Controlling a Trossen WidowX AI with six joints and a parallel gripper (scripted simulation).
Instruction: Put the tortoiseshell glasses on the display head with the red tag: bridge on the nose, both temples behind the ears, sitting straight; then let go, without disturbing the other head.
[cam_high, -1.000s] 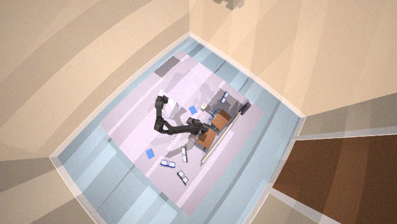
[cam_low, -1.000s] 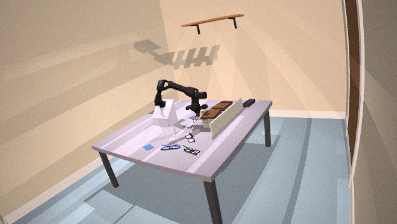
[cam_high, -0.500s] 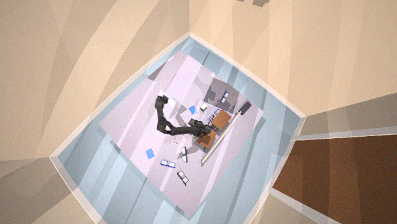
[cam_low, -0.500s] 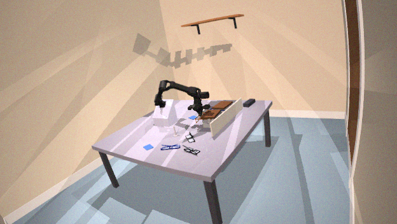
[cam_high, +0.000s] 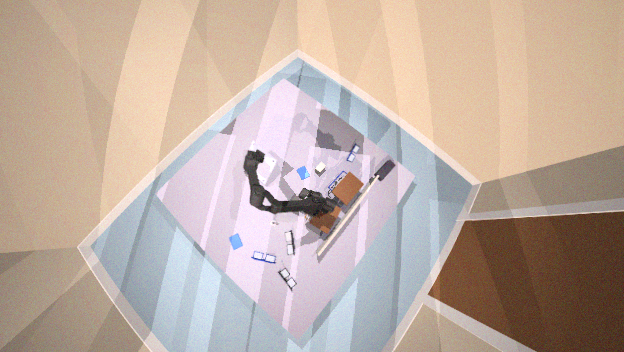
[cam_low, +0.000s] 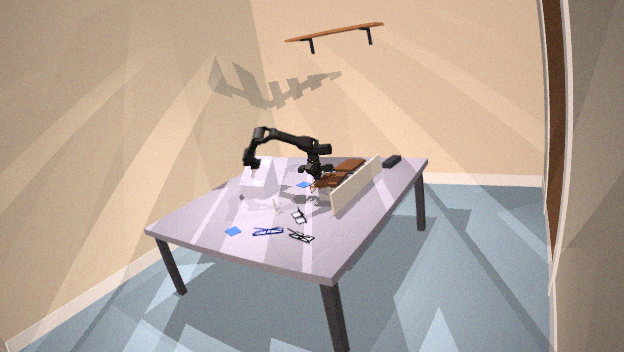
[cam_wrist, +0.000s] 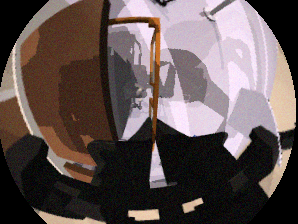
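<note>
The display head lies 7 cm ahead of my gripper tip, 3 cm to the right of it and 1 cm below it. Round my gripper tip: long beige board 21 cm ahead, 7 cm to the left, 1 cm below; small stand 13 cm behind, 24 cm to the right, 4 cm below; white cube 10 cm behind, 22 cm to the left, 4 cm below.
</note>
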